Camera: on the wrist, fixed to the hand. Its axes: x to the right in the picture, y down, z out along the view.
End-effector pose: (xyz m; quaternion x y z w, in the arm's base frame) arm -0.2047 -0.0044 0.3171 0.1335 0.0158 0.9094 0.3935
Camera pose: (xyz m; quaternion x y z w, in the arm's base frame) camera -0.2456 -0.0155 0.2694 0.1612 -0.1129 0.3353 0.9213
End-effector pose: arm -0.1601 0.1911 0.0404 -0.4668 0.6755 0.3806 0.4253
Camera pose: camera -0.2029 0.1464 0.0561 -0.7958 0.0108 0.1570 0.5847
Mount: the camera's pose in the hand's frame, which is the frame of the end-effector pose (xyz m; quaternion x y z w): 0.0078 0.0304 -0.0556 -0.1675 -0.1608 -0.6883 0.6872
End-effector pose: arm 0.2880 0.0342 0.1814 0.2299 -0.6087 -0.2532 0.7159
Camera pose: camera 0.3465 0.0536 0.1981 0.4163 -0.3328 -0.8057 0.2583
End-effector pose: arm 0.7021 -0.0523 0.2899 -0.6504 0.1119 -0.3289 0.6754
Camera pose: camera 0.6849 -0.1036 0.2559 -0.6901 -0.4243 -0.5676 0.1468
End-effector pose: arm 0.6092 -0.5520 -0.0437 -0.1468 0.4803 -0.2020 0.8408
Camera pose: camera 0.5706 -0.5321 -0.0905 -0.6048 0.1277 -0.6135 0.4914
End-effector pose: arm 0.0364 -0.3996 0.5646 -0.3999 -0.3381 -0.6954 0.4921
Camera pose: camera 0.0515 -0.4596 0.5488 0.2364 0.4703 0.8090 0.2618
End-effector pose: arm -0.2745 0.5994 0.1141 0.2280 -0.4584 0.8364 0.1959
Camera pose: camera -0.3084 0.6326 0.0714 0.5739 -0.3297 0.3265 0.6748
